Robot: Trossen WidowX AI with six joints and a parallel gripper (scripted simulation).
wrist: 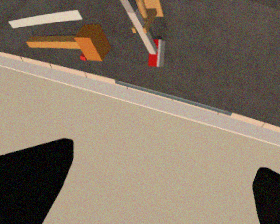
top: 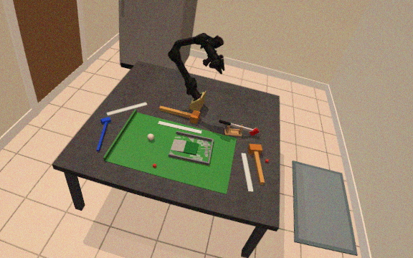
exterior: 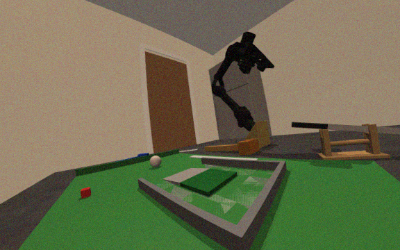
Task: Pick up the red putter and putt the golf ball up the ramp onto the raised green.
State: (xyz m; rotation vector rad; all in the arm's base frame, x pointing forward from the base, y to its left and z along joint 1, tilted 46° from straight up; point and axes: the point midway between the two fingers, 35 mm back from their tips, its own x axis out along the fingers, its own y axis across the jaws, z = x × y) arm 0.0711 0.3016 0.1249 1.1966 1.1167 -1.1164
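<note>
Now: the wooden rack 13 cm ahead of my gripper tip, 17 cm to the left of it and 33 cm below it. Also, from my gripper tip: white golf ball (41 cm ahead, 32 cm to the right, 34 cm below); low grey frame (39 cm ahead, 4 cm to the right, 36 cm below); green mat (43 cm ahead, 15 cm to the right, 37 cm below).
</note>
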